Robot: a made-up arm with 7 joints.
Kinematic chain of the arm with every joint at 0, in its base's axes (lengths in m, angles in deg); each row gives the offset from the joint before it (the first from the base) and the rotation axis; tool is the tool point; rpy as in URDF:
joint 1: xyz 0 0 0.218 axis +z
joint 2: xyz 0 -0.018 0.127 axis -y
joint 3: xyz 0 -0.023 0.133 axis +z
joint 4: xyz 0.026 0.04 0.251 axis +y
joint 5: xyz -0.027 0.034 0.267 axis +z
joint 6: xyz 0 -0.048 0.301 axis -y
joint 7: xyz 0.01 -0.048 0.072 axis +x
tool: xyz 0 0 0 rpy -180 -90 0
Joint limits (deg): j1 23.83..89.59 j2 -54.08..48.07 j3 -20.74..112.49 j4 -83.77..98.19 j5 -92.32..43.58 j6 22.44..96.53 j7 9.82..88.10
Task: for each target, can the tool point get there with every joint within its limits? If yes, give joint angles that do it. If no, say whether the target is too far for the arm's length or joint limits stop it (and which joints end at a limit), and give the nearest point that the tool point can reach.
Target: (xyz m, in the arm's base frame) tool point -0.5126 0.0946 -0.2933
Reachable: no: joint limits stop it (at a limit: joint 1, joint 2, joint 4) | nearest point -0.6328 -0.0589 0.1425 | short by 0.477 m
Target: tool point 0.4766 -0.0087 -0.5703
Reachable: no: joint limits stop it (at a limit: joint 1, joint 2, joint 4, joint 5, joint 6) | nearest point 0.6031 0.1083 -0.0213 | short by 0.575 m
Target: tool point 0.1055 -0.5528 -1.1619
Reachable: no: too far | nearest point 0.0651 -0.6651 0.0989 | short by 1.266 m
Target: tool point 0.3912 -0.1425 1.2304
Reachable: yes | joints 71.33 2.10 100.84 -26.94 -52.22 43.05 76.91
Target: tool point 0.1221 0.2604 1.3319
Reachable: yes | joints 66.61 -8.53 -8.59 20.89 -56.86 38.56 43.68
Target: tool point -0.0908 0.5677 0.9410
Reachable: yes | joints 66.31 -2.67 41.65 72.63 19.37 77.85 50.21
